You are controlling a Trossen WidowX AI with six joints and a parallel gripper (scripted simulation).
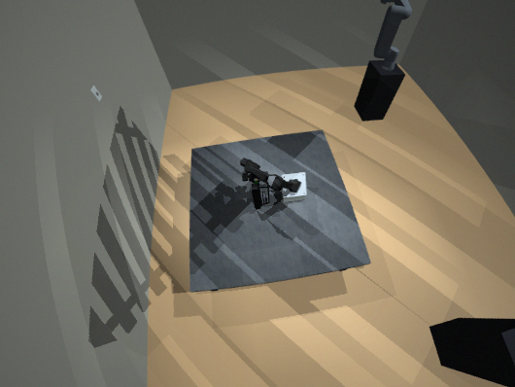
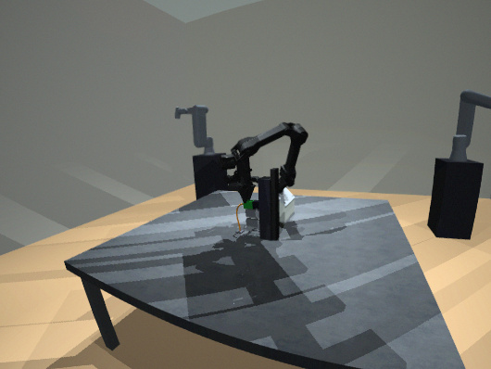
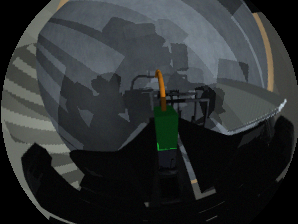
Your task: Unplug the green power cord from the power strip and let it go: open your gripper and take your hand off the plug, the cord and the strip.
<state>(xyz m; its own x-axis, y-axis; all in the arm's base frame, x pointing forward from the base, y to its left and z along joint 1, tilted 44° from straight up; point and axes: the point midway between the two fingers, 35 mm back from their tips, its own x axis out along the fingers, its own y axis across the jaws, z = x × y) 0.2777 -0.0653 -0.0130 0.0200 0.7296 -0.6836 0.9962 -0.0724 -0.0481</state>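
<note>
Now: the green plug 30 mm to the left of my gripper tip.
</note>
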